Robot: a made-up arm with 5 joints.
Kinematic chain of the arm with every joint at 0, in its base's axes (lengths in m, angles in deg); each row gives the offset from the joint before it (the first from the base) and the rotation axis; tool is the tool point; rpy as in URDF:
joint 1: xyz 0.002 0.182 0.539 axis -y
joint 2: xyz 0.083 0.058 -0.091 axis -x
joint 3: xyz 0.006 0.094 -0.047 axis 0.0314 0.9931 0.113
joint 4: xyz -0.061 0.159 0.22 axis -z
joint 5: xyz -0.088 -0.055 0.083 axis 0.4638 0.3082 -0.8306
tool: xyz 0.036 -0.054 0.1 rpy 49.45 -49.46 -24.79
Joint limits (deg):
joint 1: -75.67..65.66
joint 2: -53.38..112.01
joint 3: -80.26..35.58
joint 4: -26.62..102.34
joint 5: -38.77..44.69
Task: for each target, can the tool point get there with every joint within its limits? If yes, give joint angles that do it. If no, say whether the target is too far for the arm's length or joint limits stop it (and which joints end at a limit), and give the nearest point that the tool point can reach.
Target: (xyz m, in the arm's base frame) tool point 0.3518 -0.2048 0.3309
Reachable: no: joint limits stop it (at a limit: joint 1, joint 2, joint 3) | nearest point 0.2810 0.0351 0.3976 | short by 0.259 m
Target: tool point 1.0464 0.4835 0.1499
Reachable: no: too far | nearest point 0.5404 0.4563 0.3384 | short by 0.541 m
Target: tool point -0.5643 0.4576 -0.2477
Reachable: no: too far | nearest point -0.3433 0.3627 0.0593 | short by 0.390 m
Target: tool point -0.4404 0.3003 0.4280
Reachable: yes | joints -30.42 82.74 -61.73 20.59 -14.74
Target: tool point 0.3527 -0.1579 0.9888
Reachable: no: joint limits stop it (at a limit: joint 2, joint 3, joint 5) | nearest point 0.2394 0.0736 0.8435 | short by 0.296 m
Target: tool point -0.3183 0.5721 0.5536
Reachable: yes | joints -36.26 50.12 -32.73 65.20 -3.29
